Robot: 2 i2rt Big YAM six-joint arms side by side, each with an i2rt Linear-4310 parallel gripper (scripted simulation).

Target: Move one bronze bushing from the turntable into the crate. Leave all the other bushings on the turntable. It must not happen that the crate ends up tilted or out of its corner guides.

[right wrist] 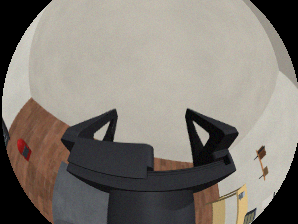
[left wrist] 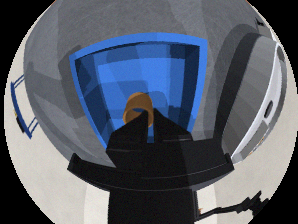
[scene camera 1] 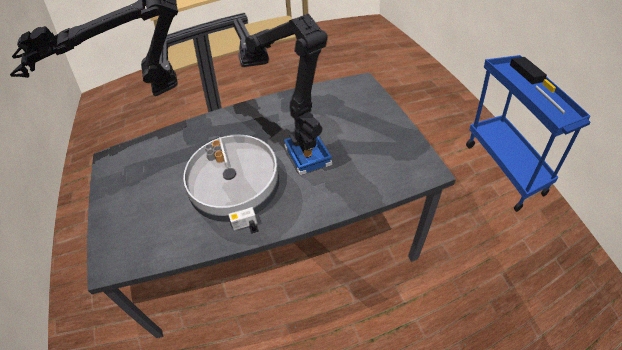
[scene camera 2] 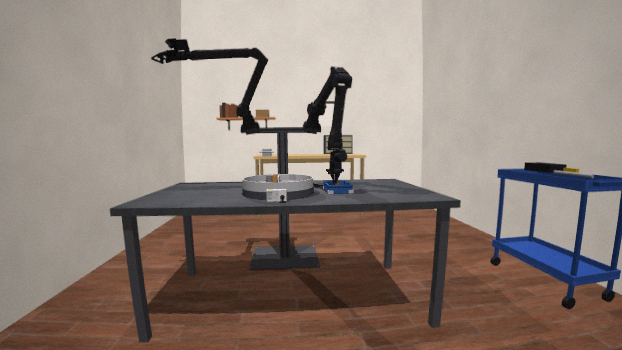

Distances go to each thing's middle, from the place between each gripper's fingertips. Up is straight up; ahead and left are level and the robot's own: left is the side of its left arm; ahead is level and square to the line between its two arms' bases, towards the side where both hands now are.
Scene:
Right now the blue crate (scene camera 1: pixel 316 160) is 20 mm to the left of my left hand and 20 mm below it.
My right hand is 8 cm short of the blue crate, 114 cm to the right of it and 83 cm above it.

